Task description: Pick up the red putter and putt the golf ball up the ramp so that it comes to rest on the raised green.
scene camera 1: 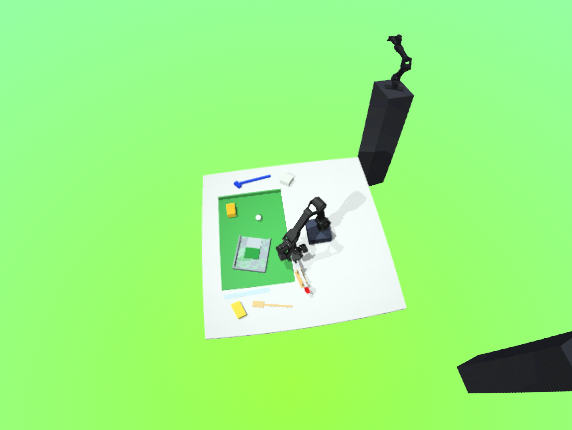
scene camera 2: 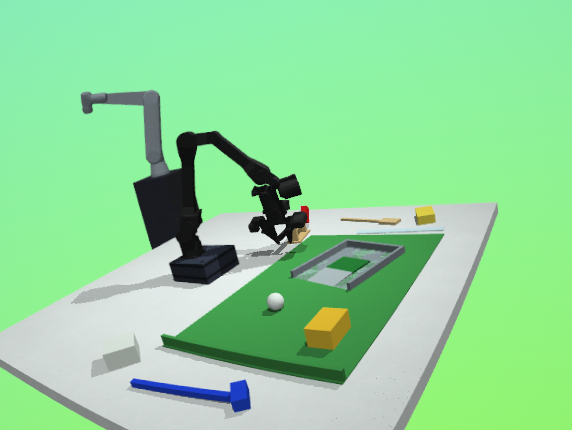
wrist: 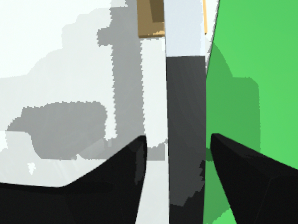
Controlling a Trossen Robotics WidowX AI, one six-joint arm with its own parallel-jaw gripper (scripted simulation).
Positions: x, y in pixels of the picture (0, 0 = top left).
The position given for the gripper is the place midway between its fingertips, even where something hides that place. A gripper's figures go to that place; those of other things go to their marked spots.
Labels:
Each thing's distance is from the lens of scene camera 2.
gripper (scene camera 2: 285, 243): 1.51 m
yellow block (scene camera 2: 328, 327): 0.92 m

